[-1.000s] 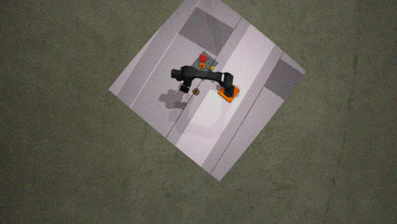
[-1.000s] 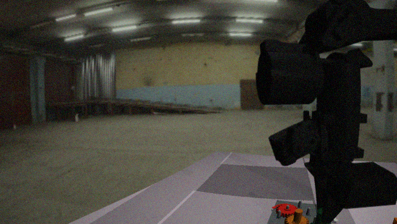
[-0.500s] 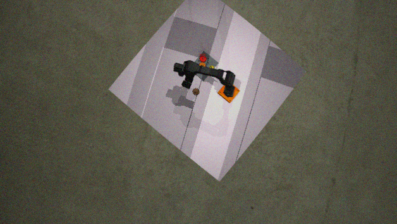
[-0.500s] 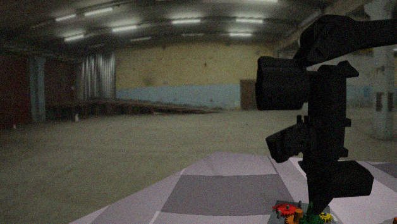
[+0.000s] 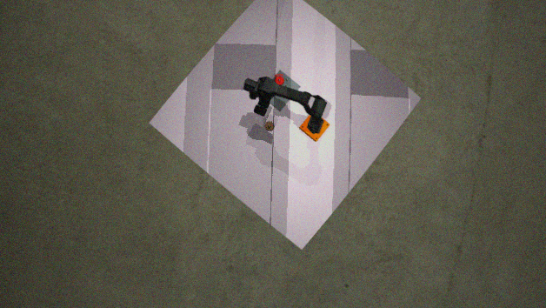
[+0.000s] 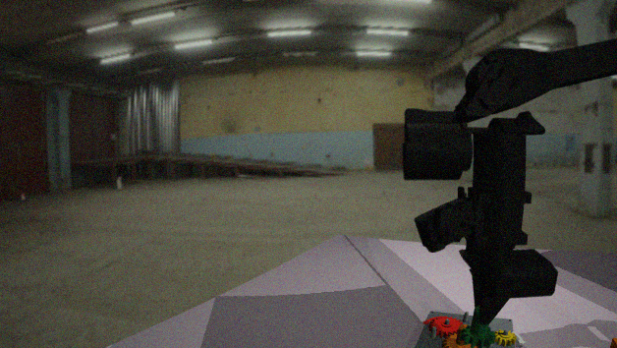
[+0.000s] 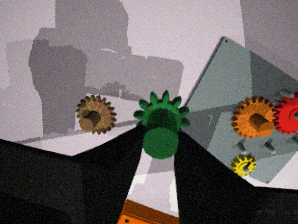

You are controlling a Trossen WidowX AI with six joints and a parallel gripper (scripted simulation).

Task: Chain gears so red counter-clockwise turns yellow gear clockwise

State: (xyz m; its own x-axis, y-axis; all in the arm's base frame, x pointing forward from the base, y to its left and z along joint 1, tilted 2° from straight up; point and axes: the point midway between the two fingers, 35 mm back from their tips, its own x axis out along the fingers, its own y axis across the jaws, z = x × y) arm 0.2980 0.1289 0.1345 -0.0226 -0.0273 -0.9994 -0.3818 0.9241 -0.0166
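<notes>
The yellow gear is 18 cm to the right of my gripper tip, 13 cm below it and 4 cm behind it. The rest, counted from my gripper tip: orange gear 13 cm to the right, 12 cm below, 3 cm ahead; small green gear 1 cm below; brown gear 13 cm below, 9 cm behind, 6 cm to the left.
</notes>
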